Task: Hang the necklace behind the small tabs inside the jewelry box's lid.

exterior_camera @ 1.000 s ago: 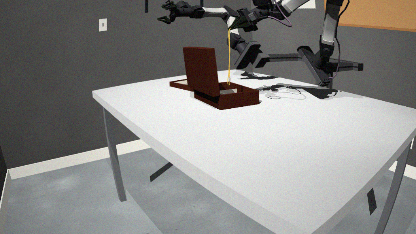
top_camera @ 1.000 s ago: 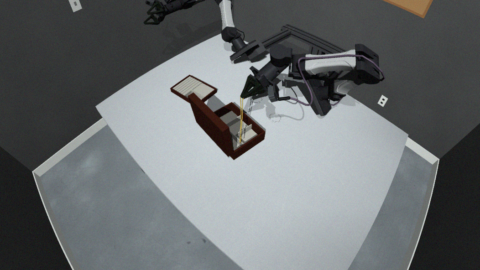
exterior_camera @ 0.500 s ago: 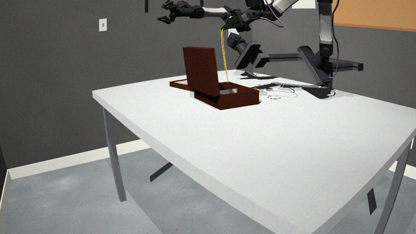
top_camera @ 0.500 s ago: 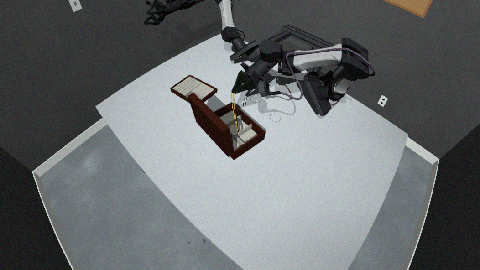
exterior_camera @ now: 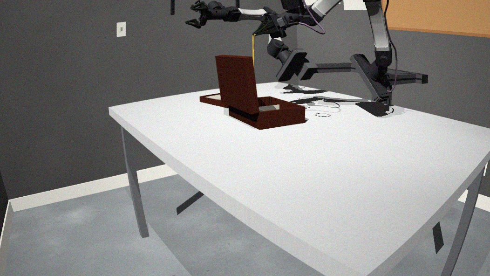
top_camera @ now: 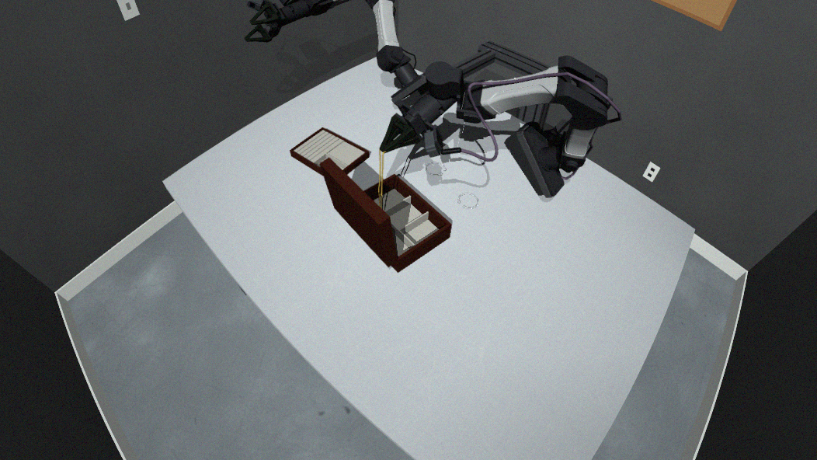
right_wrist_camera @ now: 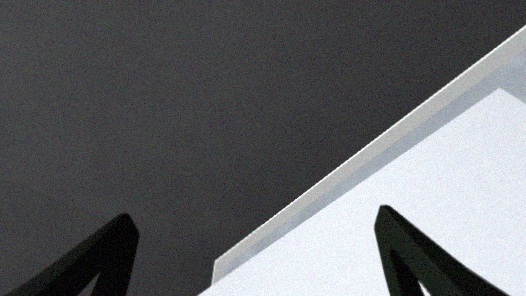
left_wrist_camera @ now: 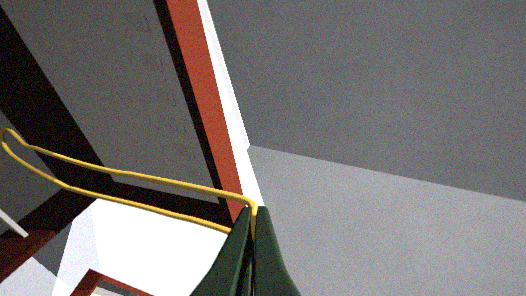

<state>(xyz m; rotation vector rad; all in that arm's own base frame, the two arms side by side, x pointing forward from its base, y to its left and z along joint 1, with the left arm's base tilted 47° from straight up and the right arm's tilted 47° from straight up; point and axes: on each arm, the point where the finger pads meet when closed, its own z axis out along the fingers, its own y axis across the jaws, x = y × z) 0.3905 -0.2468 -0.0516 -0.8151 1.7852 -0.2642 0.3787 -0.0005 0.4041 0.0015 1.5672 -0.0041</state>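
Observation:
Now: the dark red jewelry box 20 mm behind my left hand, 10 mm to the right of it and 190 mm below it.

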